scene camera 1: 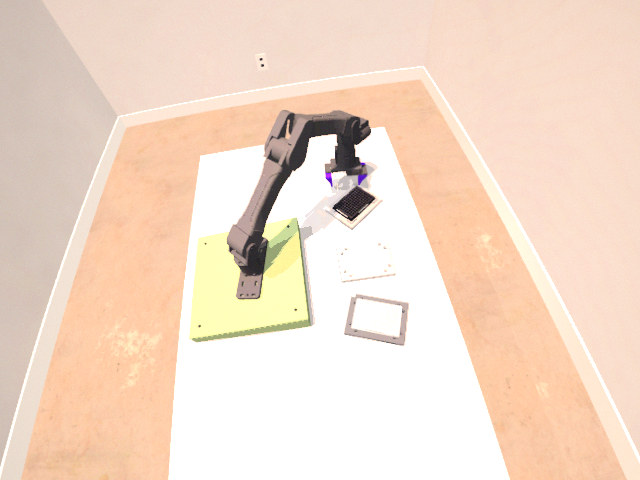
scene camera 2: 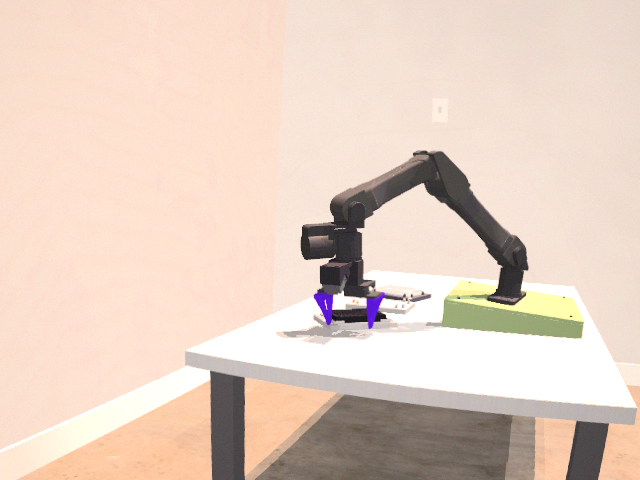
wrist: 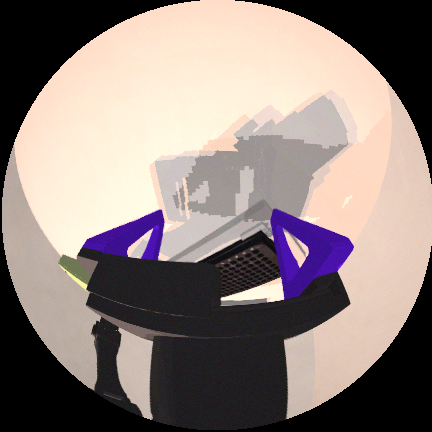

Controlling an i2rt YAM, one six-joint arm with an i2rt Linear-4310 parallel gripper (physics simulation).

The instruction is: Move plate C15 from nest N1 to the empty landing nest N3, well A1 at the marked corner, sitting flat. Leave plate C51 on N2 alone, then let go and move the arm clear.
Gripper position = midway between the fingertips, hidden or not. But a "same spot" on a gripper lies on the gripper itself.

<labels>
my gripper: scene camera 1 345, 185; scene camera 2; wrist
same spot on my gripper: [scene camera 2: 373, 300] = [wrist: 83, 243]
</labels>
